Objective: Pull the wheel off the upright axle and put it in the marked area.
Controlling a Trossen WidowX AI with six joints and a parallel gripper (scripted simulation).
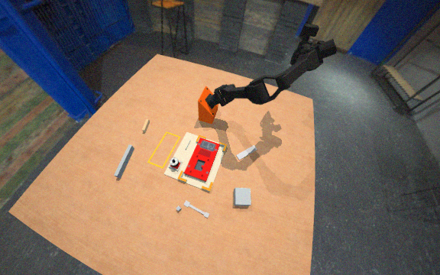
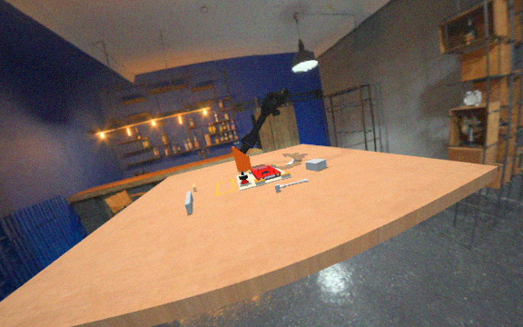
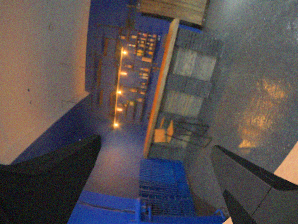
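Right now my gripper tip is 690 mm short of the wheel, 360 mm above it and 340 mm to the left of it. The rest, counted from my gripper tip: grey cube 710 mm ahead, 380 mm below; wooden peg 600 mm to the right, 570 mm ahead, 390 mm below.
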